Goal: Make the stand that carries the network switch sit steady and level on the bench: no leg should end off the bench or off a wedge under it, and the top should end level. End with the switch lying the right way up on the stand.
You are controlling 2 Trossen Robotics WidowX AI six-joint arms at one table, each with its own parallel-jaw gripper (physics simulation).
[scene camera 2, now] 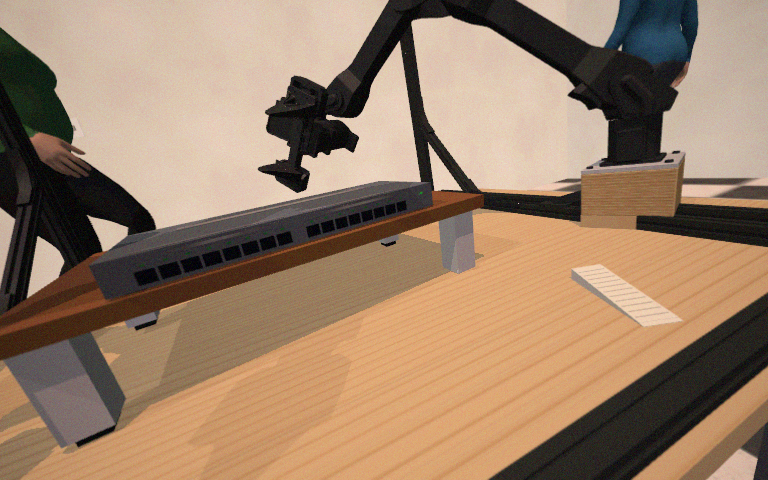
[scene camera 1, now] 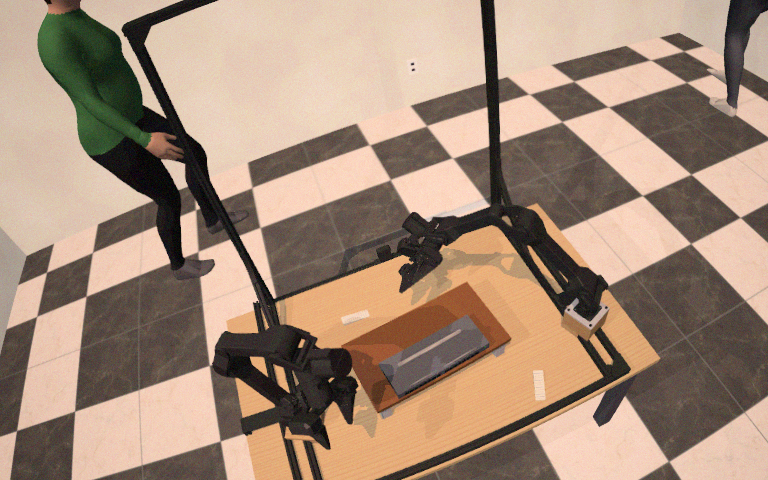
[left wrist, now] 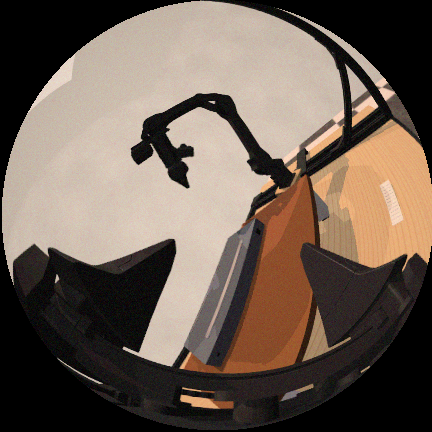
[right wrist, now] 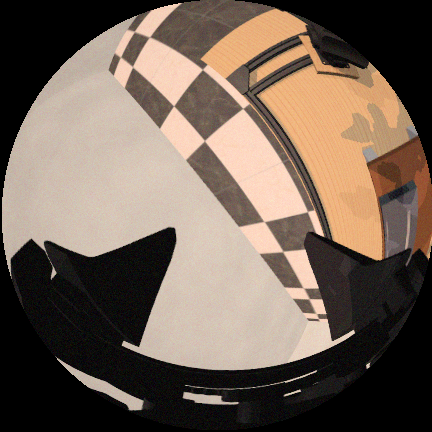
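Seen in the pictures: left gripper, between the fingertips: [scene camera 2: 263, 143] [scene camera 1: 406, 288] [left wrist: 241, 248]; right gripper, between the fingertips: [scene camera 1: 339, 436] [left wrist: 185, 183] [right wrist: 244, 237]; left arm's base, origin of its link: [scene camera 2: 632, 161] [scene camera 1: 587, 309]; right arm's base, origin of its link: [left wrist: 287, 180] [right wrist: 330, 53].
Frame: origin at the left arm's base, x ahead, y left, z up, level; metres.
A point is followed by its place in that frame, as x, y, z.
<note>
The brown stand [scene camera 1: 447, 308] @(0.286, -0.305, 0.016) [scene camera 2: 226, 278] @(0.507, -0.166, 0.005) [left wrist: 285, 280] @(0.400, -0.338, 0.019) carries the grey switch [scene camera 1: 436, 353] @(0.420, -0.206, 0.040) [scene camera 2: 300, 229] @(0.442, -0.157, 0.026) [left wrist: 225, 295] @(0.397, -0.240, 0.043) [right wrist: 397, 225] @(0.497, -0.210, 0.042), which lies flat near its front edge, ports facing front. In scene camera 2, dark strips show under the front left leg [scene camera 2: 73, 390] @(0.612, -0.203, -0.040) and both back legs; I cannot tell whether they are gaps. No wedge shows under a leg. One white wedge [scene camera 1: 355, 316] @(0.471, -0.548, -0.080) [left wrist: 391, 202] @(0.468, -0.546, -0.080) lies behind the stand, another wedge [scene camera 1: 538, 384] @(0.251, 0.028, -0.080) [scene camera 2: 625, 294] @(0.255, 0.037, -0.081) to its front right. My left gripper [scene camera 2: 265, 140] @(0.363, -0.379, 0.124) [left wrist: 241, 248] @(0.363, -0.379, 0.124) is open above the back. My right gripper [scene camera 1: 338, 435] @(0.765, -0.112, 0.226) [right wrist: 244, 237] @(0.765, -0.112, 0.226) is open, left of the stand.
Black rails [scene camera 1: 487, 435] @(0.464, 0.032, -0.067) run along the table [scene camera 1: 481, 413] @(0.424, -0.031, -0.086) edges, with upright frame posts [scene camera 1: 491, 113] @(-0.146, -0.509, 0.378) at the back. The left arm's base block [scene camera 1: 585, 322] @(0.042, 0.023, 0.000) [scene camera 2: 631, 189] @(0.050, 0.008, -0.031) stands at the right. A person in green [scene camera 1: 90, 79] stands beyond the table at the left.
</note>
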